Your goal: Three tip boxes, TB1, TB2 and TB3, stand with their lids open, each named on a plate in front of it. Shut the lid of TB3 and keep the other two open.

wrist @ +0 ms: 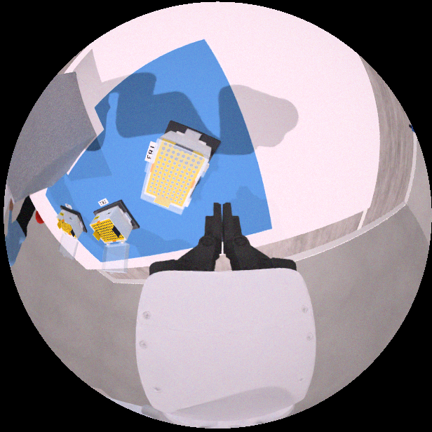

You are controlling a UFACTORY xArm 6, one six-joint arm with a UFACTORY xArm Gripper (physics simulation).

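Note:
The TB3 box [177, 172], with its name plate [151, 152] on its left side in view, stands left of and above my gripper in the wrist view. Its clear lid [172, 209] lies down over the yellow tip rack, so it looks shut; whether it is latched I cannot tell. Two other tip boxes, a middle one [111, 230] and a far one [70, 222], stand at the lower left. Their clear lids [116, 257] [68, 246] hang open. Their name plates are too small to read surely. My gripper [221, 213] is shut and empty, apart from TB3 to its right.
The boxes stand on a blue mat [242, 172] on a white table [330, 125]. A large grey block [55, 130] rises at the left. Part of a person [15, 242] and a red object [40, 217] show at the left edge. Arm shadows fall across the mat.

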